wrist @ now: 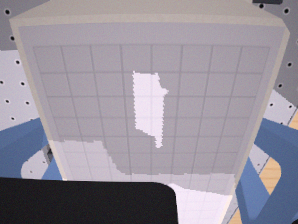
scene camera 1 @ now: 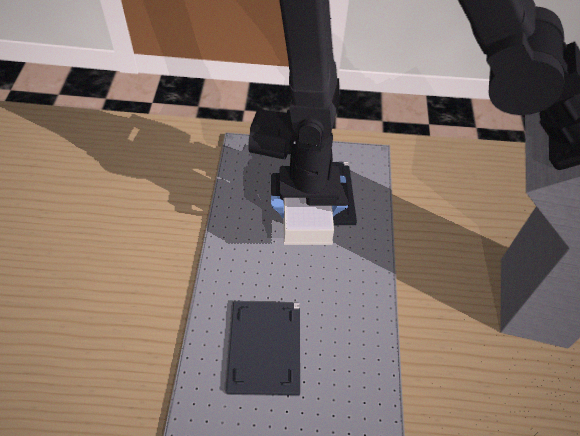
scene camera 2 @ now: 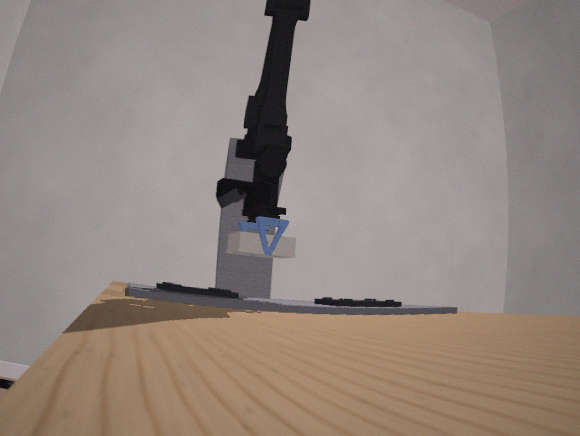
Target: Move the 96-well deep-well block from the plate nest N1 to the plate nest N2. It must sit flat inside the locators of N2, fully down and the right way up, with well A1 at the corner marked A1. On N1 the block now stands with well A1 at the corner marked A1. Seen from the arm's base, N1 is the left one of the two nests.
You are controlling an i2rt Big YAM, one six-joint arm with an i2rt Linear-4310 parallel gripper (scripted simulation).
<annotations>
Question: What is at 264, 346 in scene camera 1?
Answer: A dark plate nest N1.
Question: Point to a white deep-well block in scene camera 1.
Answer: At 303, 225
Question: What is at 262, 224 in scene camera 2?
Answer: The gripper.
</annotations>
